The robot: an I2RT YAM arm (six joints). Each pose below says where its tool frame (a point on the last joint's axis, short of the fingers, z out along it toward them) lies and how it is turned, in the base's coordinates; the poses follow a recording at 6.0 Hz.
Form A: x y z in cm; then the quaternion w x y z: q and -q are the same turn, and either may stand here.
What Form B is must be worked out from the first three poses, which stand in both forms.
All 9 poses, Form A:
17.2, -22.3, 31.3, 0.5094, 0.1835, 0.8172, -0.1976
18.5, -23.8, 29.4, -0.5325, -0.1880, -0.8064, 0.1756
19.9, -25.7, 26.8, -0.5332, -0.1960, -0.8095, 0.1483
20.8, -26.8, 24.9, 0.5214, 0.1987, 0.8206, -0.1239
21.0, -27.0, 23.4, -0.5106, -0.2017, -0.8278, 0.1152
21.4, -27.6, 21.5, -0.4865, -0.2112, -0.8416, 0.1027
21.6, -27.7, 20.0, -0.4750, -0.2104, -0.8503, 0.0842
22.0, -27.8, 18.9, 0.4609, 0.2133, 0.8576, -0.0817
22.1, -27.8, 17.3, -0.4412, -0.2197, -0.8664, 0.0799
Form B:
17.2, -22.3, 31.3, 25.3, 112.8, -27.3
18.5, -23.8, 29.4, 25.7, 110.2, -24.0
19.9, -25.7, 26.8, 26.8, 110.6, -20.3
20.8, -26.8, 24.9, 27.3, 112.7, -17.0
21.0, -27.0, 23.4, 27.8, 114.2, -15.9
21.4, -27.6, 21.5, 29.4, 117.3, -14.3
21.6, -27.7, 20.0, 29.5, 119.1, -11.8
22.0, -27.8, 18.9, 30.1, 120.9, -11.5
22.1, -27.8, 17.3, 31.2, 123.2, -11.4

